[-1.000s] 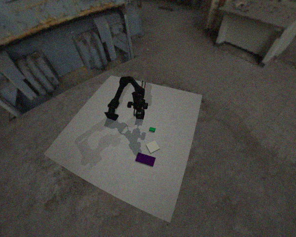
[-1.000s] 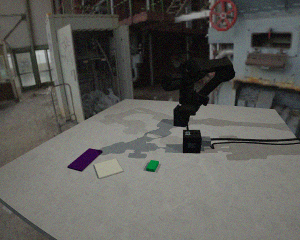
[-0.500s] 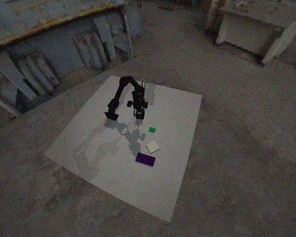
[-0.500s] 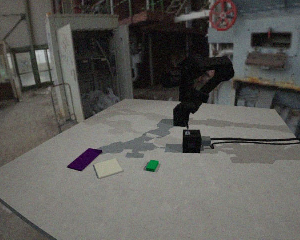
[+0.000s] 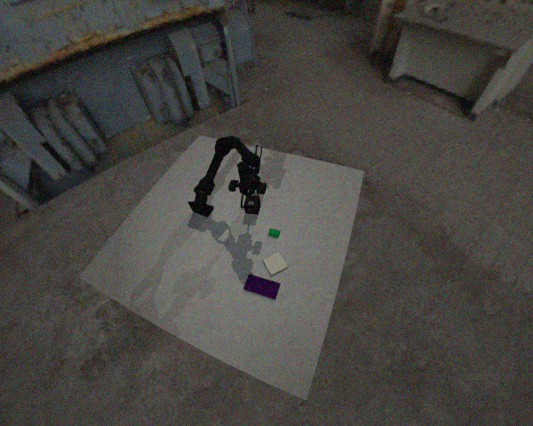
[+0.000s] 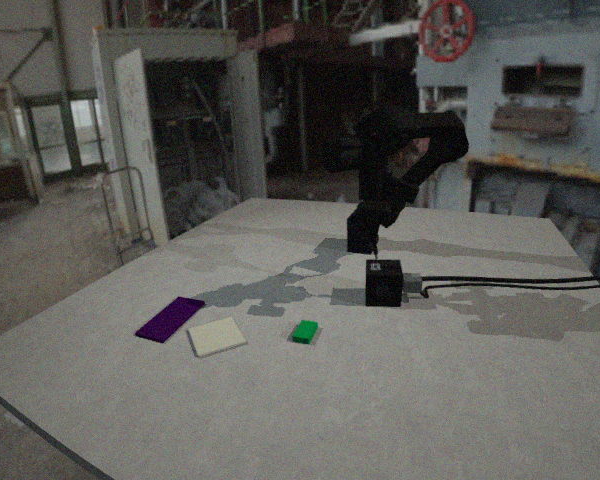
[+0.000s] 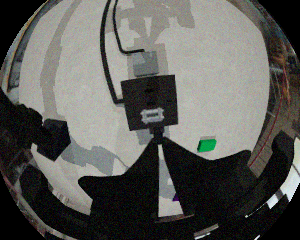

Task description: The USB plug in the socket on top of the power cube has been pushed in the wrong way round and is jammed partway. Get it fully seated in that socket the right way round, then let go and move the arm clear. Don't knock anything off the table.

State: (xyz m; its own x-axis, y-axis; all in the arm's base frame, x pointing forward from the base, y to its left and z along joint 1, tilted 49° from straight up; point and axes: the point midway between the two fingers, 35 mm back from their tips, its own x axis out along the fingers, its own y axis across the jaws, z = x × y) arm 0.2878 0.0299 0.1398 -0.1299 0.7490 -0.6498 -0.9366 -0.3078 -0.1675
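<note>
My gripper tip is now 2 cm above the USB plug. The rest, counted from my gripper tip: green block (18 cm ahead, 7 cm to the right, 13 cm below); then cream tile (27 cm ahead, 22 cm to the right, 13 cm below); then pale socket (1 cm to the left, 7 cm below).
</note>
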